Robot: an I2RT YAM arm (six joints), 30 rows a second.
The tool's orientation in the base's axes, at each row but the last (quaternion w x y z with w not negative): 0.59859, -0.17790, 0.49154, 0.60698; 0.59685, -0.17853, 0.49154, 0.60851; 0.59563, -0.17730, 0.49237, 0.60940; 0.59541, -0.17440, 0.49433, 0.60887; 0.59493, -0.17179, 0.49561, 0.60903; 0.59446, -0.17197, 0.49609, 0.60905; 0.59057, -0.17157, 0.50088, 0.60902; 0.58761, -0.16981, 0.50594, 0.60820; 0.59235, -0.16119, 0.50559, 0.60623; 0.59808, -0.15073, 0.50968, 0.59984; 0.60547, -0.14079, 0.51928, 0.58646; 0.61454, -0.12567, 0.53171, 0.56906; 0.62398, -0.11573, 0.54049, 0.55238
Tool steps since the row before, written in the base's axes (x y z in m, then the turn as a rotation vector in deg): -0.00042, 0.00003, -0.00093, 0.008, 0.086, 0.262; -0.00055, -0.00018, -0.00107, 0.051, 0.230, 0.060; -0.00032, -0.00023, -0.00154, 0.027, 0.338, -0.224; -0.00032, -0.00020, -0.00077, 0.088, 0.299, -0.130; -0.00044, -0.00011, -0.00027, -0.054, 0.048, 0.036; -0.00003, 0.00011, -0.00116, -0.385, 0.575, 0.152; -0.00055, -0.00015, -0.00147, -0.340, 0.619, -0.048; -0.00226, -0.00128, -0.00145, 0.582, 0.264, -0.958; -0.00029, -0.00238, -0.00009, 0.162, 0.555, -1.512; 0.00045, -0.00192, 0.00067, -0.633, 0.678, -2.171; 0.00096, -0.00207, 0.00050, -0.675, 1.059, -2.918; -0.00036, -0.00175, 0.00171, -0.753, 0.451, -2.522; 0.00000, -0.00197, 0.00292, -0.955, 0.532, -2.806
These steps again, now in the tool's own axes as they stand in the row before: 0.00086, 0.00003, -0.00055, -0.165, 0.111, 0.191; 0.00088, 0.00005, -0.00083, 0.067, 0.022, 0.233; 0.00118, -0.00036, -0.00100, 0.360, -0.046, 0.183; 0.00058, -0.00006, -0.00063, 0.249, -0.071, 0.217; 0.00026, 0.00026, -0.00038, 0.010, 0.072, 0.034; 0.00100, -0.00042, -0.00044, 0.287, 0.520, 0.387; 0.00123, -0.00014, -0.00098, 0.460, 0.407, 0.352; 0.00104, 0.00114, -0.00254, 0.764, -0.861, 0.029; -0.00118, -0.00029, -0.00207, 1.469, -0.663, -0.149; -0.00172, -0.00055, -0.00104, 2.250, -0.225, -0.679; -0.00178, -0.00117, -0.00096, 3.067, -0.413, -0.716; -0.00228, 0.00051, -0.00082, 2.425, -0.365, -1.058; -0.00345, 0.00061, -0.00033, 2.737, -0.299, -1.219
